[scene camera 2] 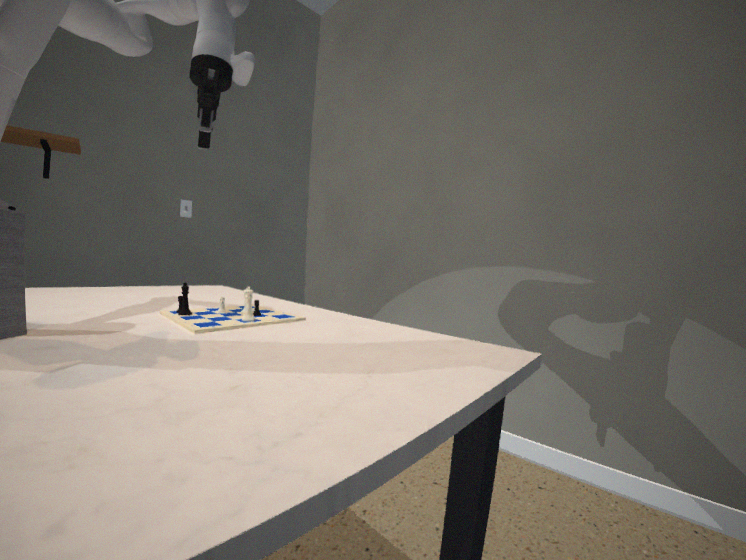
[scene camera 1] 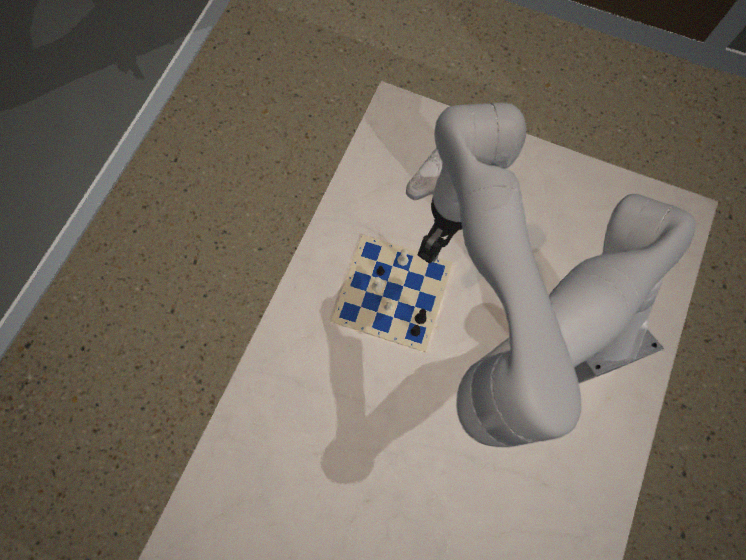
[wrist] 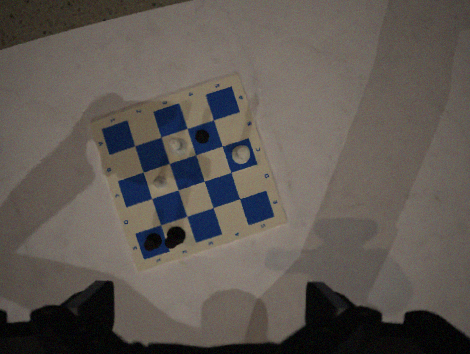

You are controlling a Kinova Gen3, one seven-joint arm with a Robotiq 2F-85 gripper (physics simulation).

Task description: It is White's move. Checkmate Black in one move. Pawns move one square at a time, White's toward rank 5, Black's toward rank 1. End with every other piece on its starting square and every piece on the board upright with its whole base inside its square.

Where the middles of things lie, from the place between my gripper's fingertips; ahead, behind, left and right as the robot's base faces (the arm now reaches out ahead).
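Chessboard (scene camera 1: 418,285): 33 cm below my hand, 7 cm ahead of it, 2 cm to the left of it.
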